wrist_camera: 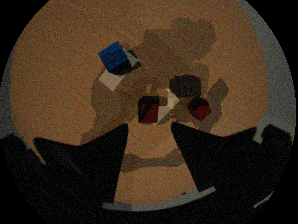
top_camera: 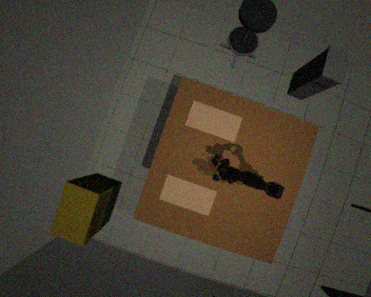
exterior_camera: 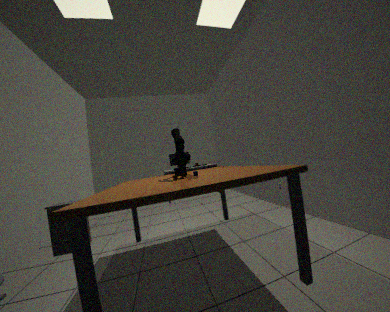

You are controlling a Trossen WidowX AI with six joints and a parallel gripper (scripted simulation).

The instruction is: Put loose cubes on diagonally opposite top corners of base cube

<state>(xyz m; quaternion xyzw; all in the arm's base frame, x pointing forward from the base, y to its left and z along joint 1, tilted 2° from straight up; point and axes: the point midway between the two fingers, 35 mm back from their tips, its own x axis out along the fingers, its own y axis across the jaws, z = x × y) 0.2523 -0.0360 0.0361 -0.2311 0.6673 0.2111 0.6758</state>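
My gripper tip is now 100 mm to the right of the blue cube, 50 mm above it and 40 mm short of it.
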